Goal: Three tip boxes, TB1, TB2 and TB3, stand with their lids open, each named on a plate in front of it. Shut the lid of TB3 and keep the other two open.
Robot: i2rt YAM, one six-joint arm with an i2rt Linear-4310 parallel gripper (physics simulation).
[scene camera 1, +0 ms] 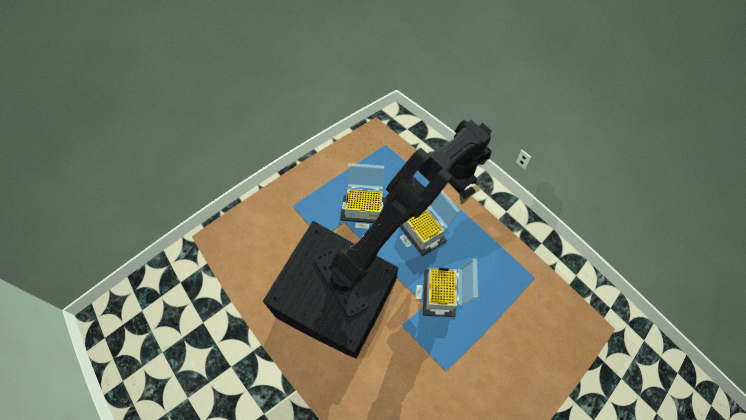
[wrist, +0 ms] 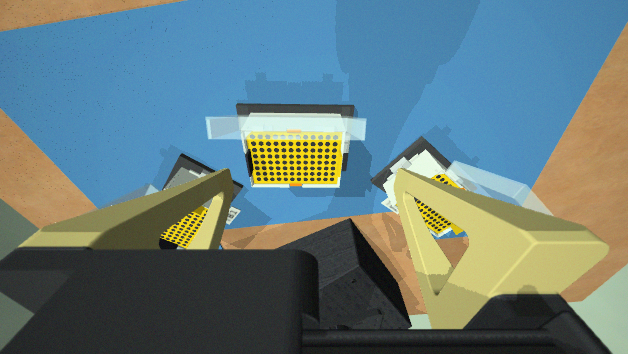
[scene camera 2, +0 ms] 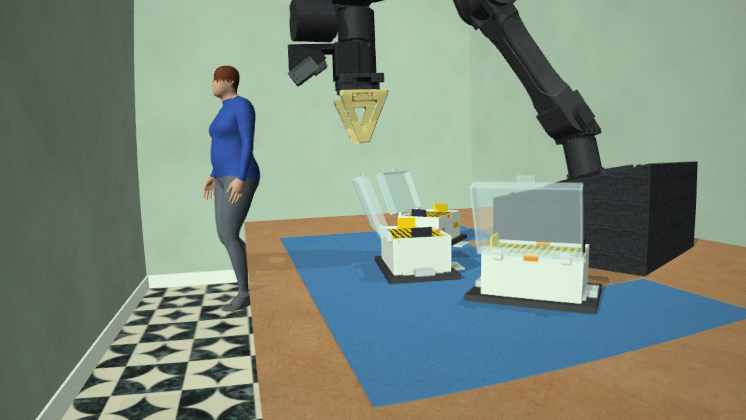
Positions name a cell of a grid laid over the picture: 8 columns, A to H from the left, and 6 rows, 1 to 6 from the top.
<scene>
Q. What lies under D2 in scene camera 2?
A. My gripper.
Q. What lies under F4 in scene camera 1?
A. A blue mat.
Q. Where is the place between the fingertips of my gripper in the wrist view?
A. D4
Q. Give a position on a blue mat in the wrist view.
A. B2
</scene>
